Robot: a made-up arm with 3 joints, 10 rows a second.
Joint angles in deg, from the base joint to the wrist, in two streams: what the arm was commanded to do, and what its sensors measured. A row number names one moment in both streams.
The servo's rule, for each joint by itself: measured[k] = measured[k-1] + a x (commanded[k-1-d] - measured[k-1]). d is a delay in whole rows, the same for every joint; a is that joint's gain. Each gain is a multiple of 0.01, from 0.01 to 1. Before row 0 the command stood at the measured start. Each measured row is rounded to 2 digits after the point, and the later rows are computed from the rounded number. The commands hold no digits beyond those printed.
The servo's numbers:
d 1
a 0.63 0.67 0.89
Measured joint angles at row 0:
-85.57, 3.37, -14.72
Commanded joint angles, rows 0 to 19:
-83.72, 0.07, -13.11
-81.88, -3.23, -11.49
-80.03, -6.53, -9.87
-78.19, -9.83, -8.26
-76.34, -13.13, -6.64
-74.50, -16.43, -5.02
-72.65, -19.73, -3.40
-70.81, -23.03, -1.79
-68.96, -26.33, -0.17
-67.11, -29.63, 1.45
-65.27, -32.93, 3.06
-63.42, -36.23, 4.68
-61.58, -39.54, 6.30
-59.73, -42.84, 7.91
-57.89, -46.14, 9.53
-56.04, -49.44, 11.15
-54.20, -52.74, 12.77
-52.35, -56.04, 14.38
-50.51, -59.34, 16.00
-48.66, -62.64, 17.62
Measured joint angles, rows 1 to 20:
-85.57, 3.37, -14.72
-84.40, 1.16, -13.29
-82.81, -1.78, -11.69
-81.06, -4.96, -10.07
-79.25, -8.22, -8.46
-77.42, -11.51, -6.84
-75.58, -14.81, -5.22
-73.73, -18.11, -3.60
-71.89, -21.41, -1.99
-70.04, -24.71, -0.37
-68.19, -28.01, 1.25
-66.35, -31.31, 2.86
-64.50, -34.61, 4.48
-62.66, -37.91, 6.10
-60.81, -41.21, 7.71
-58.97, -44.51, 9.33
-57.12, -47.81, 10.95
-55.28, -51.11, 12.57
-53.43, -54.41, 14.18
-51.59, -57.71, 15.80

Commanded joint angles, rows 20 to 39:
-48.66, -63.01, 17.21
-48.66, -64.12, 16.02
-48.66, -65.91, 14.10
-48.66, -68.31, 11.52
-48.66, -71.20, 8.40
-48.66, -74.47, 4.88
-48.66, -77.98, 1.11
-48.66, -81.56, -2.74
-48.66, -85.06, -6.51
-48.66, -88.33, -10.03
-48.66, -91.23, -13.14
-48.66, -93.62, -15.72
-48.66, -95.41, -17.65
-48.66, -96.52, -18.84
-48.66, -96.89, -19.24
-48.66, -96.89, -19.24
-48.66, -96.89, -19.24
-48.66, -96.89, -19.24
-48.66, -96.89, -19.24
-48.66, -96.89, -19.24
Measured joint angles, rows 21 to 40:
-49.74, -61.01, 17.42
-49.06, -62.35, 17.23
-48.81, -63.54, 16.15
-48.72, -65.13, 14.33
-48.68, -67.26, 11.83
-48.67, -69.90, 8.78
-48.66, -72.96, 5.31
-48.66, -76.32, 1.57
-48.66, -79.83, -2.27
-48.66, -83.33, -6.04
-48.66, -86.68, -9.59
-48.66, -89.73, -12.75
-48.66, -92.34, -15.39
-48.66, -94.40, -17.40
-48.66, -95.82, -18.68
-48.66, -96.54, -19.18
-48.66, -96.77, -19.23
-48.66, -96.85, -19.24
-48.66, -96.88, -19.24
-48.66, -96.89, -19.24

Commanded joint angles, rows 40 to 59:
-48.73, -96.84, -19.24
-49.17, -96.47, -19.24
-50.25, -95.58, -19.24
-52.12, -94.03, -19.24
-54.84, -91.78, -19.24
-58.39, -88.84, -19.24
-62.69, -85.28, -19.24
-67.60, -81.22, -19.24
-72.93, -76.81, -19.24
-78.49, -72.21, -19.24
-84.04, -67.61, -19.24
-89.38, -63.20, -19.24
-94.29, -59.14, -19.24
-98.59, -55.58, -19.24
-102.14, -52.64, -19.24
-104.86, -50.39, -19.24
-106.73, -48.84, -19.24
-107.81, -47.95, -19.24
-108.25, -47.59, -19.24
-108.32, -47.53, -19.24
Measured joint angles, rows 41 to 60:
-48.66, -96.89, -19.24
-48.70, -96.86, -19.24
-49.00, -96.60, -19.24
-49.79, -95.92, -19.24
-51.26, -94.65, -19.24
-53.52, -92.73, -19.24
-56.59, -90.12, -19.24
-60.43, -86.88, -19.24
-64.95, -83.09, -19.24
-69.98, -78.88, -19.24
-75.34, -74.41, -19.24
-80.82, -69.85, -19.24
-86.21, -65.39, -19.24
-91.30, -61.20, -19.24
-95.89, -57.43, -19.24
-99.83, -54.22, -19.24
-103.00, -51.65, -19.24
-105.35, -49.77, -19.24
-106.90, -48.55, -19.24
-107.75, -47.91, -19.24

